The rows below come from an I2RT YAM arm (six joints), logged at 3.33 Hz.
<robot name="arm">
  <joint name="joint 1" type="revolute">
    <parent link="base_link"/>
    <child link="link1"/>
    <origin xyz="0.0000 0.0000 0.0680" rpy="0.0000 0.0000 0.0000"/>
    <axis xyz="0 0 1"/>
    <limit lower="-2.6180" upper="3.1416"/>
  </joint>
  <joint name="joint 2" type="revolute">
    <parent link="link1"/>
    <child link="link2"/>
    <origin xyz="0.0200 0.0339 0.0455" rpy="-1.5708 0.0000 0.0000"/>
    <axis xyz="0 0 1"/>
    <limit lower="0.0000" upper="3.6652"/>
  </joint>
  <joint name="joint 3" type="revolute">
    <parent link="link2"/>
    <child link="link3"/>
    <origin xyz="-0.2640 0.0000 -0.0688" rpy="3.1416 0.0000 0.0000"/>
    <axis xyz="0 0 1"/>
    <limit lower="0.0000" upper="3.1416"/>
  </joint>
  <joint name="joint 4" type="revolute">
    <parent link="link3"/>
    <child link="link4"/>
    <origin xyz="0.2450 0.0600 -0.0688" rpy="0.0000 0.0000 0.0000"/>
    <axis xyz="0 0 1"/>
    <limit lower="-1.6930" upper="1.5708"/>
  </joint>
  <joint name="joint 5" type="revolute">
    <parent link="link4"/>
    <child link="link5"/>
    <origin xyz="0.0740 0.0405 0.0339" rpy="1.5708 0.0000 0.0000"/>
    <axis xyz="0 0 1"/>
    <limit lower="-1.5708" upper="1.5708"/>
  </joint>
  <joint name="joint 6" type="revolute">
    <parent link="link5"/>
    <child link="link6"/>
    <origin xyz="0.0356 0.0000 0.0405" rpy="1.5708 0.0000 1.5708"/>
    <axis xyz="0 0 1"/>
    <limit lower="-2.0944" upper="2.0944"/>
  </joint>
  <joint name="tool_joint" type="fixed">
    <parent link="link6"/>
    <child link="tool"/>
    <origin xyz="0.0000 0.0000 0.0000" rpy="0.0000 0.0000 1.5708"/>
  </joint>
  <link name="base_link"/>
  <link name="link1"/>
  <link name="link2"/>
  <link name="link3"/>
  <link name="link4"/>
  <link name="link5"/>
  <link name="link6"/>
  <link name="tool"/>
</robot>
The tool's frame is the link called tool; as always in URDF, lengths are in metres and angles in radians.
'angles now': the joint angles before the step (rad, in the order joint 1, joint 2, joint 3, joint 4, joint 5, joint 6). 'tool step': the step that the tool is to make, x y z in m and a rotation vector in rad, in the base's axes. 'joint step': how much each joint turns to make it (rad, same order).
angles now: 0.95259, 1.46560, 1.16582, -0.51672, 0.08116, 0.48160
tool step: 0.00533, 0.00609, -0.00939, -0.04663, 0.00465, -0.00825
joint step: -0.00002, 0.04522, 0.01537, -0.00996, 0.02276, -0.00950
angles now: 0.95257, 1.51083, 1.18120, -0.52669, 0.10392, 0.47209
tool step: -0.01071, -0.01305, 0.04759, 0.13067, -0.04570, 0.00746
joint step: 0.00003, -0.10473, 0.05672, -0.03037, -0.03257, 0.02186
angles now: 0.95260, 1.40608, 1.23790, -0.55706, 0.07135, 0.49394
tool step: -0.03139, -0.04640, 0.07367, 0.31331, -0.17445, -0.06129
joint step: -0.00088, -0.25398, -0.00987, 0.10680, 0.03069, 0.06521
